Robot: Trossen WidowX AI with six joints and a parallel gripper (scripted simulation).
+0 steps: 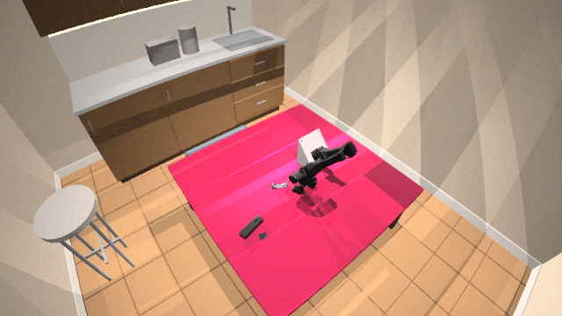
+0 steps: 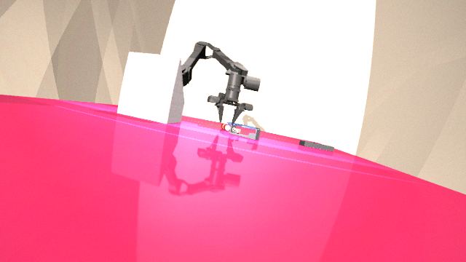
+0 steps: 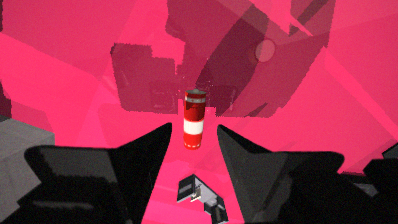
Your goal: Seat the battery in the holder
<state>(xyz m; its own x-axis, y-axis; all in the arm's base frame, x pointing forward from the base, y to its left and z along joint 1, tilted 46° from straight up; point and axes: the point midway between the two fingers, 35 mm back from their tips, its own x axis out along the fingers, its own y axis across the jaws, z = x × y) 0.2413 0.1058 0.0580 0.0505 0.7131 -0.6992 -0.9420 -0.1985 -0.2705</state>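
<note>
Right now my gripper tip is 1 cm above the battery.
</note>
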